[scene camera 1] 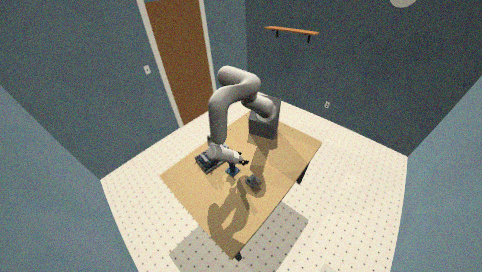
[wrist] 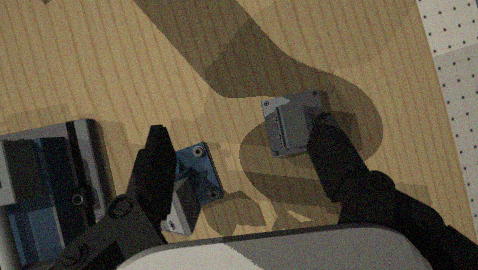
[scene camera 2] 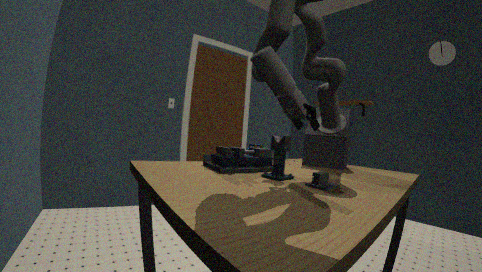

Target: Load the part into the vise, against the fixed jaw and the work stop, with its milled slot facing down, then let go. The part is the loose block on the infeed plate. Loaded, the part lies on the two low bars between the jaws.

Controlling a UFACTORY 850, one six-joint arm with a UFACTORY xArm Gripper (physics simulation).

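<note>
The grey part (scene camera 2: 320,178) (wrist: 296,125) sits on the infeed plate (wrist: 272,106). Its milled slot cannot be made out clearly. My gripper (scene camera 1: 243,158) (scene camera 2: 307,126) (wrist: 243,135) is open and empty, raised above the table. In the wrist view the plate lies toward the right finger, which overlaps its right edge and hides some of it. The vise (scene camera 1: 207,162) (scene camera 2: 237,160) (wrist: 79,165) stands on the far side of the blue stand from the plate. It is partly hidden by the arm in scene camera 1 and cut off at the left in the wrist view.
A blue stand (scene camera 2: 278,157) (wrist: 202,162) with a V-shaped top rises from the table (scene camera 1: 200,187) (scene camera 2: 170,175) between the vise and the infeed plate. In the wrist view the left finger overlaps part of it. The arm's grey pedestal (scene camera 1: 262,125) (scene camera 2: 325,150) stands at the back.
</note>
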